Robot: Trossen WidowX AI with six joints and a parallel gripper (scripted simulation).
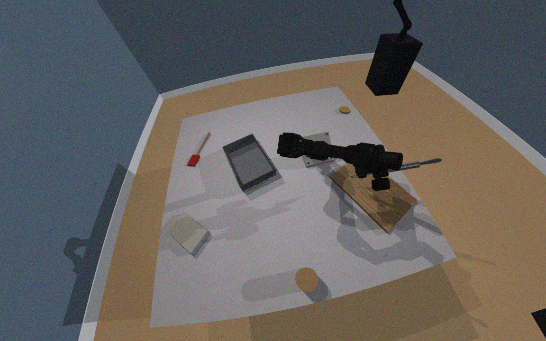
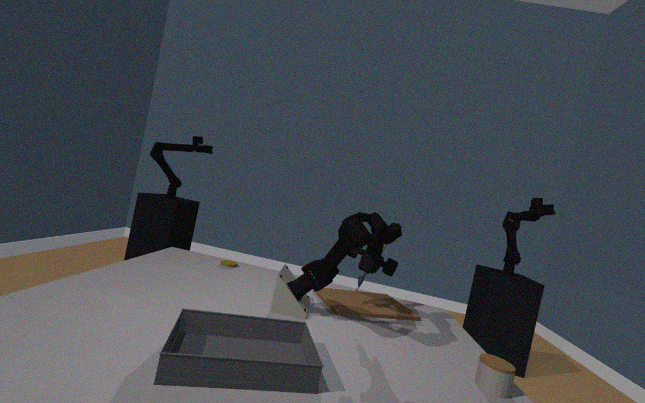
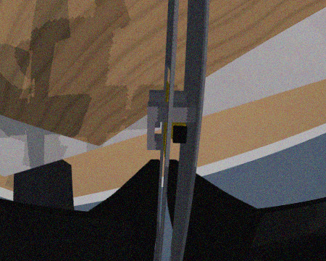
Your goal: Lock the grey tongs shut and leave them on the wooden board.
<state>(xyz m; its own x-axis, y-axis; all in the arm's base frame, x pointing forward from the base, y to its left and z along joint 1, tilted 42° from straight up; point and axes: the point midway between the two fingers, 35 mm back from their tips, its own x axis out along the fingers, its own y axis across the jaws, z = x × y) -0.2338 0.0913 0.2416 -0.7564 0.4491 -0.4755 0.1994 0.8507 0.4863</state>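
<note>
My gripper tip is 50 mm short of the yellow tab, 10 mm to the left of it and 10 mm below it. Round my gripper tip: cork-lidded jar: 400 mm ahead, 350 mm to the left, 100 mm below; then wooden board: 130 mm below, 10 mm to the left, 10 mm ahead; then yellow disc: 600 mm to the right, 120 mm below, 60 mm behind.
</note>
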